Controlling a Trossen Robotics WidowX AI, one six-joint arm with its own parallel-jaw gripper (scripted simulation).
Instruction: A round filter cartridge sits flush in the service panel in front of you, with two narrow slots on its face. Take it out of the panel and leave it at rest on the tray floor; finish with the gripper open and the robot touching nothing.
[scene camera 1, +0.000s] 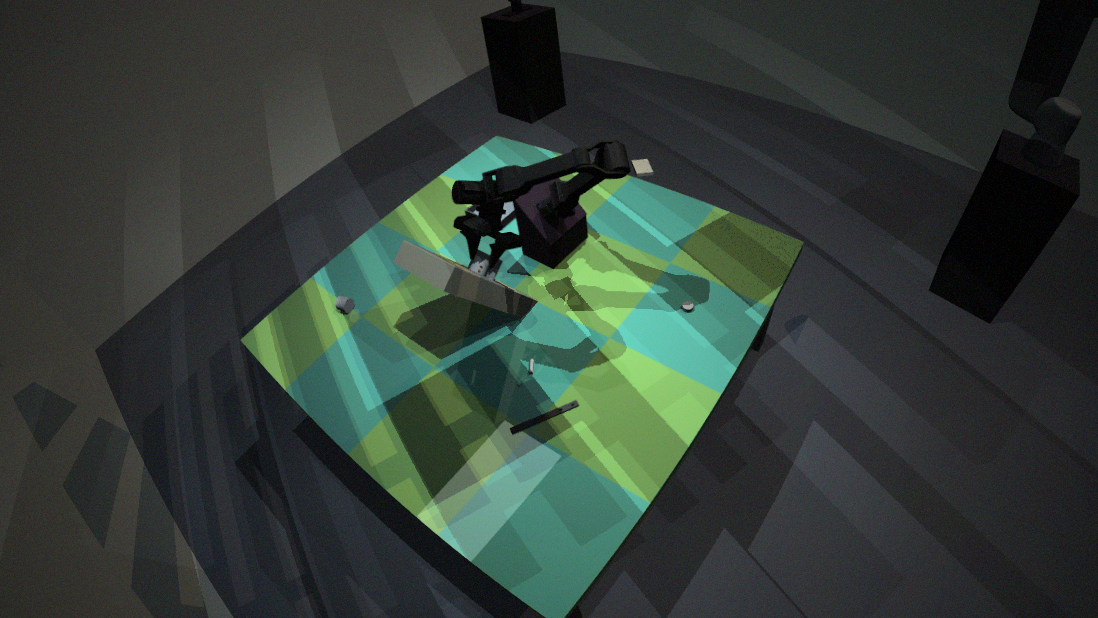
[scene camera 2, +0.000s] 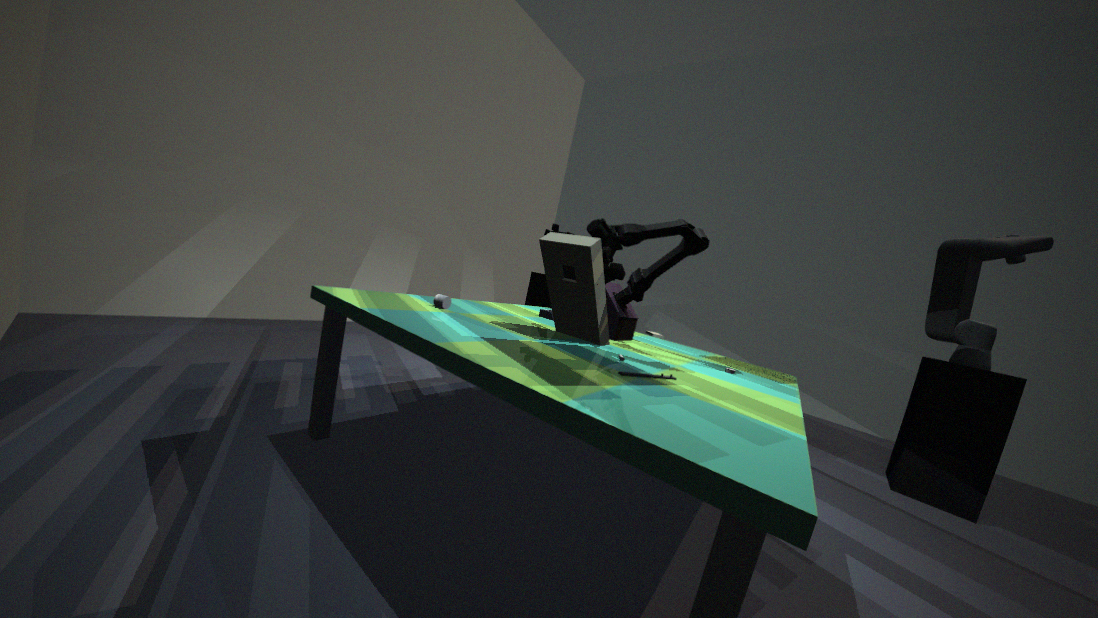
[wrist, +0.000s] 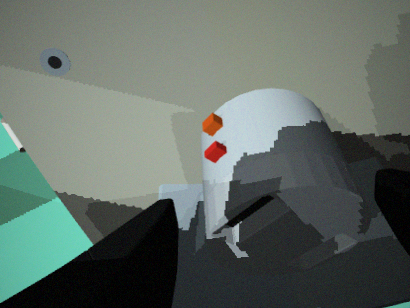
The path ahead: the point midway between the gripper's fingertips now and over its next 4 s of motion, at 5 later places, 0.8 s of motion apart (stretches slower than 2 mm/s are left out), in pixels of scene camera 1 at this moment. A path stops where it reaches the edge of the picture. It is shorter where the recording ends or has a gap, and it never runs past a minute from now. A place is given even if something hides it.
My gripper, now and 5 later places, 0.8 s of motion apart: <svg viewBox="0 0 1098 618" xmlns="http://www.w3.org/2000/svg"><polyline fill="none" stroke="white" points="481,263 477,257 474,226 453,210 452,176 487,182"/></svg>
